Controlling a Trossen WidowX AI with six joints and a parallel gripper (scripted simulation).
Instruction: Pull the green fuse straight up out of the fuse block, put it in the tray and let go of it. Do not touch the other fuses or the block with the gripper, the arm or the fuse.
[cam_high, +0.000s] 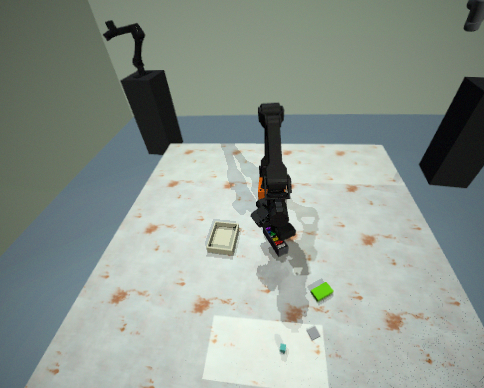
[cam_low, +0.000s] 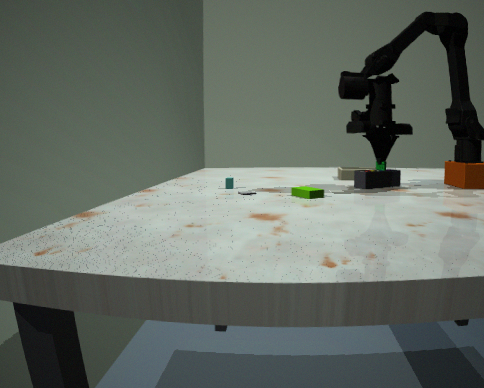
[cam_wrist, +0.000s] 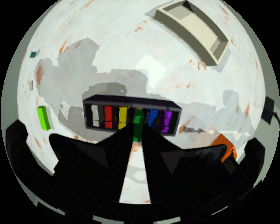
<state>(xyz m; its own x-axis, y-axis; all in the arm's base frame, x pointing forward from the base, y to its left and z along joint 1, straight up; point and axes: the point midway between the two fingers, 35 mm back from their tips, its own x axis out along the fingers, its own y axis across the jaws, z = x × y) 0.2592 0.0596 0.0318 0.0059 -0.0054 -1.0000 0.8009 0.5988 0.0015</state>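
My gripper tip is now 20 cm to the left of the beige tray, 5 cm above it and 3 cm short of it. Also, from my gripper tip: grey square 31 cm ahead, 16 cm to the left, 6 cm below; small teal cube 37 cm ahead, 8 cm to the left, 5 cm below; green fuse 1 cm below.
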